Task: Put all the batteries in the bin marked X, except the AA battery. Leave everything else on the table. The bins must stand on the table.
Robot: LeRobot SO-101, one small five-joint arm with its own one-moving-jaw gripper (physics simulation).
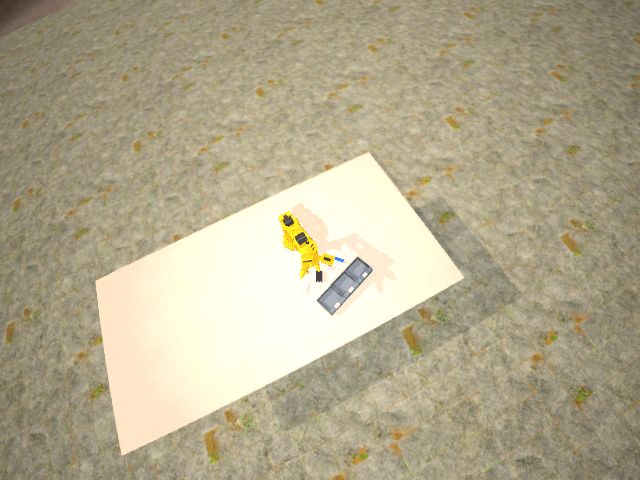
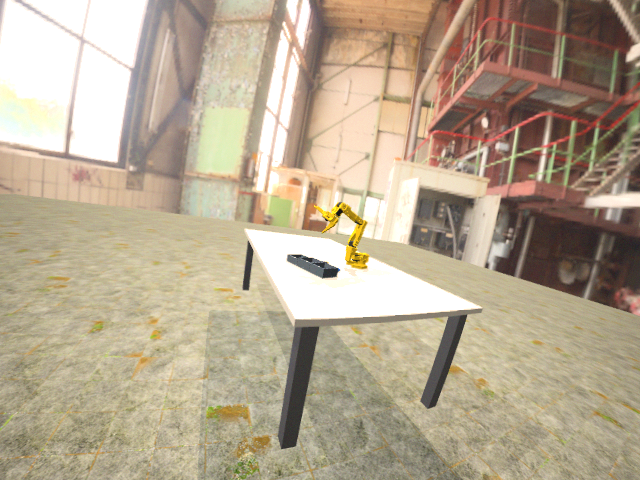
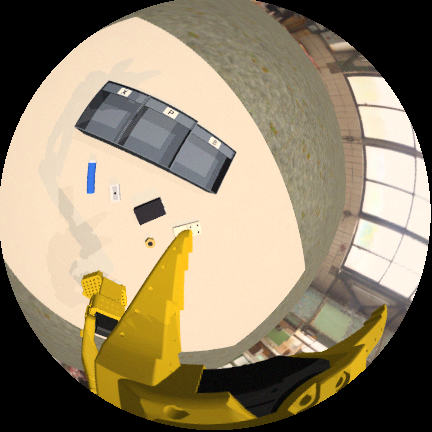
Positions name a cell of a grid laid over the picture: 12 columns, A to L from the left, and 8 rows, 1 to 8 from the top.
In view: a dark grey three-compartment bin row (image 1: G5).
The dark grey three-compartment bin row also shows in image 2 (image 2: F5) and in image 3 (image 3: D3).
